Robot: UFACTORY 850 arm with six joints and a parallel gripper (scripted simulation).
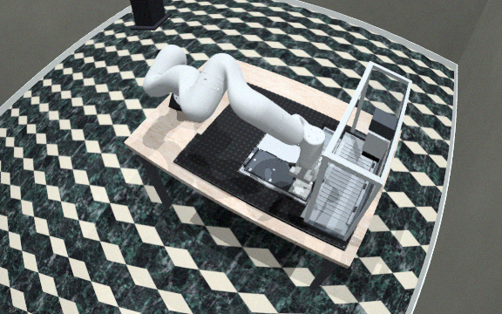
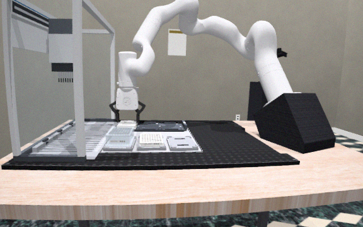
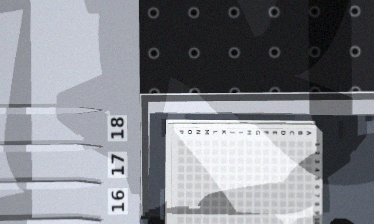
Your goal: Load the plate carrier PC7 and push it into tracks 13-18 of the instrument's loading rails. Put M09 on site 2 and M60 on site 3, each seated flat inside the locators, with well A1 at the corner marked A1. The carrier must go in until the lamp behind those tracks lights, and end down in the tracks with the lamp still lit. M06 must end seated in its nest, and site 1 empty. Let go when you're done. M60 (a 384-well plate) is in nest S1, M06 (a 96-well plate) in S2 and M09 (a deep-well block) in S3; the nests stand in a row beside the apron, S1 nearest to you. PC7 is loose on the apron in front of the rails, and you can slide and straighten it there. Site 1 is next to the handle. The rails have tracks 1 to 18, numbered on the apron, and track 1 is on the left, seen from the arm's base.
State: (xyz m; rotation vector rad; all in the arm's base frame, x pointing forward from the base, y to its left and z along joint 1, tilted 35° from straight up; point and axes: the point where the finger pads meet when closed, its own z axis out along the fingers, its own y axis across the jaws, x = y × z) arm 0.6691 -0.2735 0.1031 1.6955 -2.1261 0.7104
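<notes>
The deep-well block M09 lies 5 cm ahead of my hand, 25 cm to the left of it and 1 cm below it. Also, from my hand: dark carrier PC7 (11 cm behind, 3 cm to the left, 2 cm below); nest S3 (5 cm ahead, 25 cm to the left, 3 cm below); nest S1 (16 cm behind, 30 cm to the left, 3 cm below).
</notes>
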